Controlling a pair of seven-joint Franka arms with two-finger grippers.
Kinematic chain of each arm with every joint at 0, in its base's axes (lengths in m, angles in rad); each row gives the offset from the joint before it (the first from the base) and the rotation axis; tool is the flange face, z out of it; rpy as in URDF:
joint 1: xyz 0 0 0.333 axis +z
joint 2: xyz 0 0 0 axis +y
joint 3: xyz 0 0 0.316 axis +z
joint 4: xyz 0.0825 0 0 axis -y
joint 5: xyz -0.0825 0 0.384 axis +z
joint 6: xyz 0 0 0 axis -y
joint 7: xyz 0.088 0 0 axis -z
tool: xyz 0 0 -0.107 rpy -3.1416 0 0
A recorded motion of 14 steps. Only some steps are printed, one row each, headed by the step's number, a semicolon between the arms.
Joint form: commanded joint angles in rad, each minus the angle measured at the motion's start. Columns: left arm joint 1, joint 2, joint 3, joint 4, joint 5, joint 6, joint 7; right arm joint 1, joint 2, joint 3, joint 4, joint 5, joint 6, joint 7.
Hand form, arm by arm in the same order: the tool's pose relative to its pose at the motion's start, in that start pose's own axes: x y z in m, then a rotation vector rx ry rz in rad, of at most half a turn. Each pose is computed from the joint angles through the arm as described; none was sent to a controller.
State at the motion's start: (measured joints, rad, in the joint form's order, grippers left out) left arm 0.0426 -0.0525 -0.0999 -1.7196 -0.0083 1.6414 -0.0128; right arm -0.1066 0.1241 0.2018 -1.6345 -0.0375 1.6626 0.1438
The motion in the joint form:
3: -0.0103 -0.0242 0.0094 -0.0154 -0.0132 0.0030 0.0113; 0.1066 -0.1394 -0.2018 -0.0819 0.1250 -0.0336 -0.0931
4: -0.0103 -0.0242 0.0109 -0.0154 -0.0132 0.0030 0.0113; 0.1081 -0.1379 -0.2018 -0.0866 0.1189 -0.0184 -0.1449
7: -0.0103 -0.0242 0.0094 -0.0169 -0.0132 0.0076 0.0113; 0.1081 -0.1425 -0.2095 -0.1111 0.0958 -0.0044 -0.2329
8: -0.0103 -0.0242 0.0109 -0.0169 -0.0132 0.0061 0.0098; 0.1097 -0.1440 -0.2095 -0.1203 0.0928 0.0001 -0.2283
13: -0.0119 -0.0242 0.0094 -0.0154 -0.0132 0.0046 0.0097; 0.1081 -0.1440 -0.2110 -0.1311 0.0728 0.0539 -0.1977
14: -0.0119 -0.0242 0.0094 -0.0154 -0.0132 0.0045 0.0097; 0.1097 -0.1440 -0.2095 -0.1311 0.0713 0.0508 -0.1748
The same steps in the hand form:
3: -0.0071 0.0021 -0.0057 -0.0116 0.0117 0.0112; -0.0410 0.0403 -0.0327 0.1095 0.0144 0.0104
4: -0.0070 0.0013 -0.0057 -0.0117 0.0117 0.0097; -0.0391 0.0401 -0.0310 0.1031 0.0264 -0.0422
7: -0.0066 0.0021 -0.0054 -0.0116 0.0148 0.0112; -0.0397 0.0466 -0.0227 0.0796 0.0246 -0.1229
8: -0.0068 0.0013 -0.0053 -0.0117 0.0133 0.0082; -0.0401 0.0460 -0.0194 0.0766 0.0212 -0.1199
13: -0.0069 0.0030 -0.0059 -0.0115 0.0132 0.0112; -0.0350 0.0497 -0.0190 0.0568 0.0629 -0.0862
14: -0.0069 0.0030 -0.0059 -0.0115 0.0131 0.0112; -0.0353 0.0481 -0.0188 0.0557 0.0591 -0.0667

